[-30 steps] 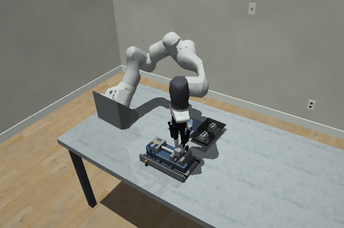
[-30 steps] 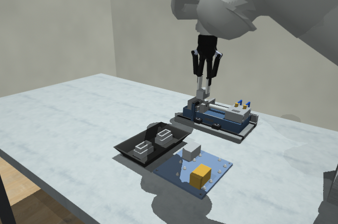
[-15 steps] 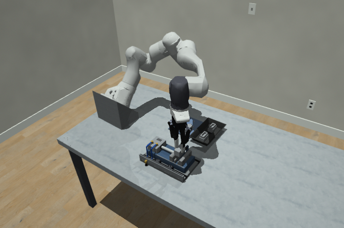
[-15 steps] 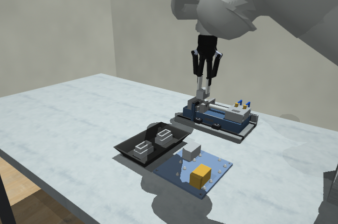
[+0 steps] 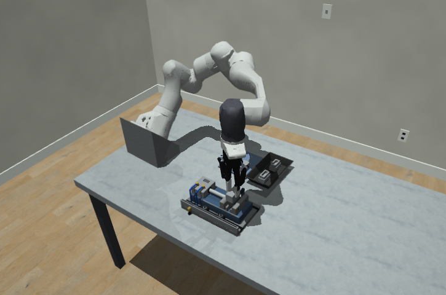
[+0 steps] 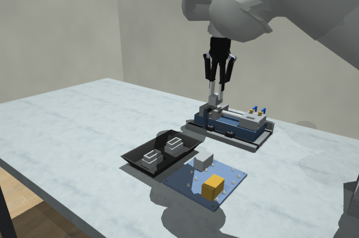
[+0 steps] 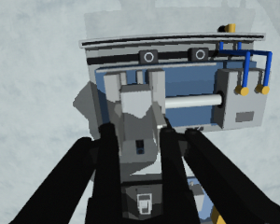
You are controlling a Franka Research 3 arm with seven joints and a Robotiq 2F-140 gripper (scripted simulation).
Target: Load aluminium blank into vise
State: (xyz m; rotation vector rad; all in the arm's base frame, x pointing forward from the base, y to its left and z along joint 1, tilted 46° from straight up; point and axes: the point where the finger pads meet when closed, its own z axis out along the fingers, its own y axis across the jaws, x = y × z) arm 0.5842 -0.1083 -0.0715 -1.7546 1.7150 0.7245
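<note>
My hand is 8 cm above the fixed jaw, 3 cm short of it and 1 cm to the right of it. From my hand the other things lie so: brass blank: 37 cm to the left, 22 cm behind, 13 cm below.
</note>
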